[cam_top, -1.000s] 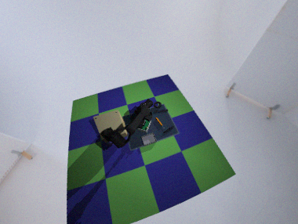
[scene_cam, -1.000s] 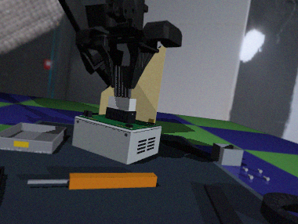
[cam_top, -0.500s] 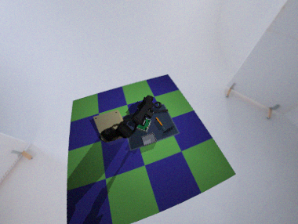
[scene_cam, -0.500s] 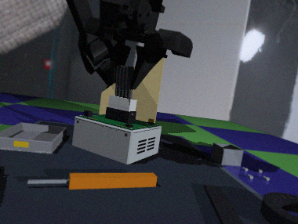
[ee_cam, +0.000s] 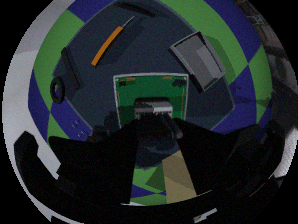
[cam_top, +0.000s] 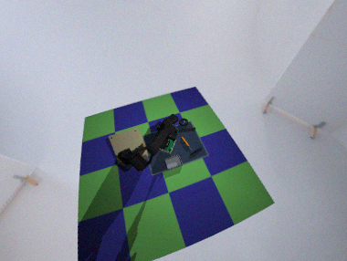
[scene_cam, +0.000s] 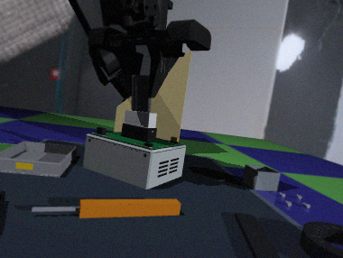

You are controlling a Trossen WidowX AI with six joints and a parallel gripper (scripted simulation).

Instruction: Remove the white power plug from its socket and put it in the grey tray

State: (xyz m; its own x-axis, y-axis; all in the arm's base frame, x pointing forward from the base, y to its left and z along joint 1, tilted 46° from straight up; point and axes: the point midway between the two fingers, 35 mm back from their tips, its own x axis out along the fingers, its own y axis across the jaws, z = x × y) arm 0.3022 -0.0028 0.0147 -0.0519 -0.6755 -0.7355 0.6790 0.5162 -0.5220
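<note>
The white power plug lies 3 cm below my gripper tip. The rest, counted from my gripper tip: black bar 22 cm ahead, 11 cm below, 10 cm to the left; dark mat 12 cm below, 5 cm ahead.
</note>
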